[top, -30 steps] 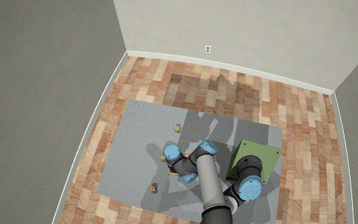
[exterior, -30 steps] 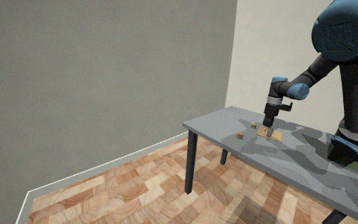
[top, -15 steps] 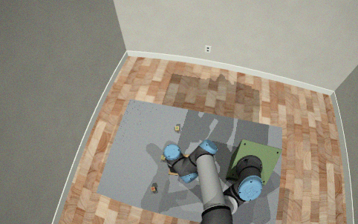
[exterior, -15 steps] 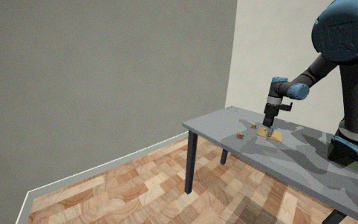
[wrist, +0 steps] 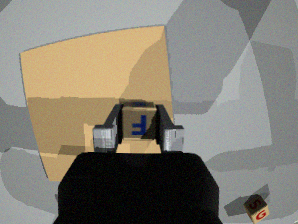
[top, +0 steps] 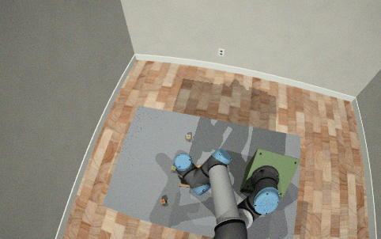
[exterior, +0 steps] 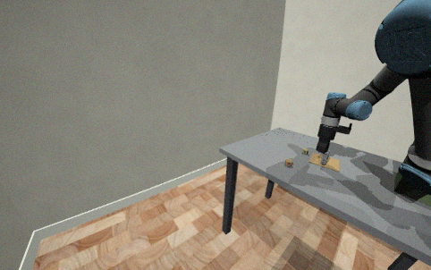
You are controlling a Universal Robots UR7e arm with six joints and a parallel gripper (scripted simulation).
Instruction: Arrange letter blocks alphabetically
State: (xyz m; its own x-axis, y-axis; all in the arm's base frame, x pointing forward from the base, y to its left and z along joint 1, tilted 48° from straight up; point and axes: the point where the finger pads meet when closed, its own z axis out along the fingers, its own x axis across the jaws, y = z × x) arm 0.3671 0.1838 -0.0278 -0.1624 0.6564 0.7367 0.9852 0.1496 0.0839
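My gripper is now 4 cm to the left of the mat, 2 cm above it and 1 cm short of it. From my hand the other things lie so: block: 12 cm ahead, 4 cm to the right, 1 cm below.
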